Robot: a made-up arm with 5 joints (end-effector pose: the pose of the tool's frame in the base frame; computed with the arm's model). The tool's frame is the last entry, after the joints.
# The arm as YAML. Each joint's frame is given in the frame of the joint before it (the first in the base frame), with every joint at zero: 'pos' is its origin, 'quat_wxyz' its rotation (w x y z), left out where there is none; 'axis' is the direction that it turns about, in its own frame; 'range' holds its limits. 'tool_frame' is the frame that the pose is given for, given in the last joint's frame.
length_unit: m
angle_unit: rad
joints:
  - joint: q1
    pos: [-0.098, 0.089, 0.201]
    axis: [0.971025, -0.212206, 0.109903]
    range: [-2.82, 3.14]
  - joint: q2
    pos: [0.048, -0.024, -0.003]
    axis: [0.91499, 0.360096, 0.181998]
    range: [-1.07, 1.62]
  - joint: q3
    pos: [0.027, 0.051, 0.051]
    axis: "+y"
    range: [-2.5, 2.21]
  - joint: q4
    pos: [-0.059, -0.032, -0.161]
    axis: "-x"
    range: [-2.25, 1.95]
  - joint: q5
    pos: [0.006, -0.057, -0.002]
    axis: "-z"
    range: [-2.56, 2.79]
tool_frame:
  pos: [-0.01, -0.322, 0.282]
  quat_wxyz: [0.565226, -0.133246, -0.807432, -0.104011]
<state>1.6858 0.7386 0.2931 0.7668 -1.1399</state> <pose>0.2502 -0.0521 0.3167 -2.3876 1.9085 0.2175</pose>
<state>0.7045 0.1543 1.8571 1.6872 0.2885</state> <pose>0.1206 0.2094 0.5718 0.6168 -1.3289 1.4773</pose>
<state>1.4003 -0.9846 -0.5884 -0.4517 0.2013</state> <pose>-0.1271 -0.2292 -0.1136 0.0910 -2.4387 -1.7741</pose>
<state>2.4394 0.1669 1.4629 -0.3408 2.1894</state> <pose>0.1199 -0.2037 -0.0150 0.0318 -0.4766 -0.0824</pose>
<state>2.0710 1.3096 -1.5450 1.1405 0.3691</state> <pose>-0.3127 0.0079 0.0719 0.1442 -0.0134 -2.0227</pose>
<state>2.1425 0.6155 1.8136 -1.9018 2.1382</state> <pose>0.2105 0.1373 -0.2123 -0.2593 0.1554 1.4103</pose>
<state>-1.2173 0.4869 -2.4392 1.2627 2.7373</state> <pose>0.3603 0.3216 -0.0110 -0.5322 0.2371 1.9233</pose>
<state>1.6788 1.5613 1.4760 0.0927 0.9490</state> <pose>0.3386 0.2650 0.0418 1.8322 -0.8214 0.3793</pose>
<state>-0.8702 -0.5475 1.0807 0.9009 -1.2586</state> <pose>0.2241 -0.0161 0.0706 -0.4913 0.2552 0.8234</pose>
